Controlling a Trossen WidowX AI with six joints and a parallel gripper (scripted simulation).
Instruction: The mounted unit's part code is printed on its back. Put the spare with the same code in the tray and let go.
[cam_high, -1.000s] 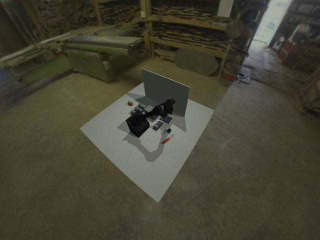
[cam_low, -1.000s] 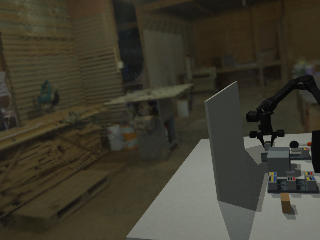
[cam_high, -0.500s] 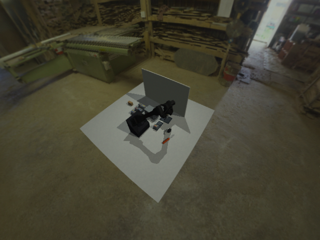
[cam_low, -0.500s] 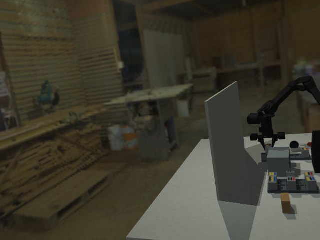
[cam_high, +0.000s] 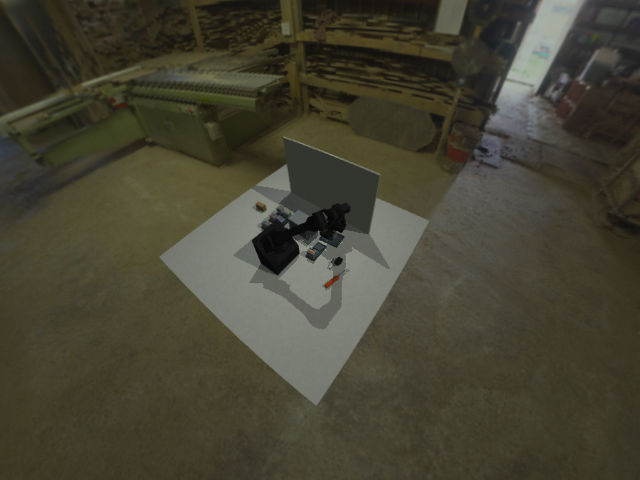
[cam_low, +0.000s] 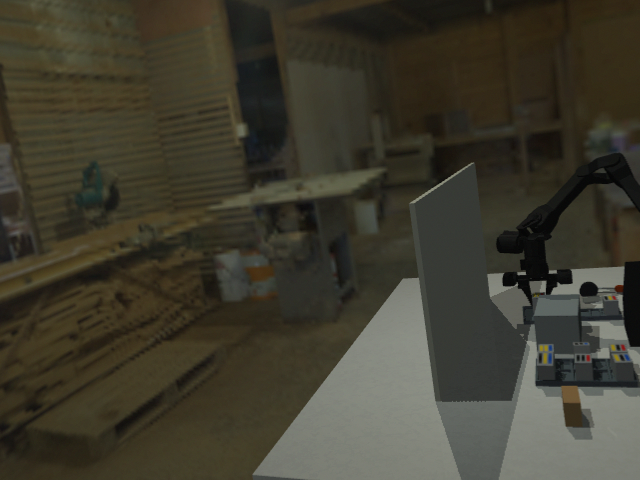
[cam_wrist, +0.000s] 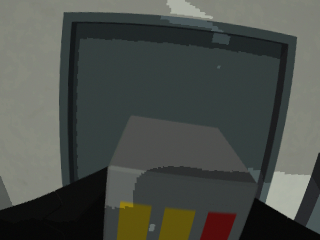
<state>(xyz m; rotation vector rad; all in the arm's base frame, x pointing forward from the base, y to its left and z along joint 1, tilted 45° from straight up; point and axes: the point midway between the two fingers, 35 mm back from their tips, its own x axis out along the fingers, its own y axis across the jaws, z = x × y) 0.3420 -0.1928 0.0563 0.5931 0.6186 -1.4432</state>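
The grey spare lies 2 cm above my gripper tip. The rest, counted from my gripper tip: dark holder (15 cm behind, 2 cm to the left, 2 cm below); dark grey tray (2 cm below); mounted unit (6 cm behind, 20 cm to the left, 2 cm above).
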